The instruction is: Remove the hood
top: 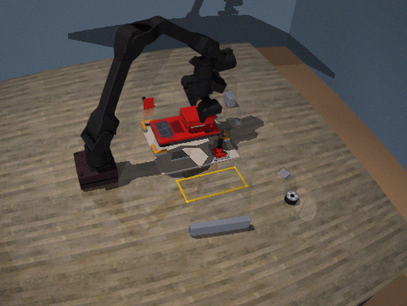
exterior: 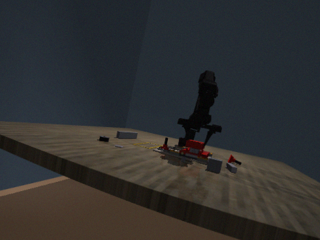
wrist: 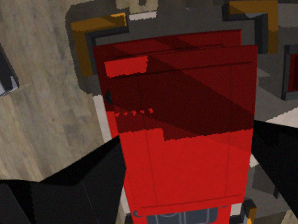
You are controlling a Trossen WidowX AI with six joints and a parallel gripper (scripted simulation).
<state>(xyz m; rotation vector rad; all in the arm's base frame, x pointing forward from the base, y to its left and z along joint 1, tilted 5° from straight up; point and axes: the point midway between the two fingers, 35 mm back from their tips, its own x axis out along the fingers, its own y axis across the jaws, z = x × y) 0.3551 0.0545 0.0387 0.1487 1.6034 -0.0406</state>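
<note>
Right now the beige plate is 4 cm behind my gripper tip, 3 cm to the right of it and 5 cm below it. Also, from my gripper tip: black wheel 11 cm ahead, 38 cm to the right, 5 cm below; red hood panel right at my gripper tip; grey tile 15 cm ahead, 28 cm to the right, 6 cm below.
</note>
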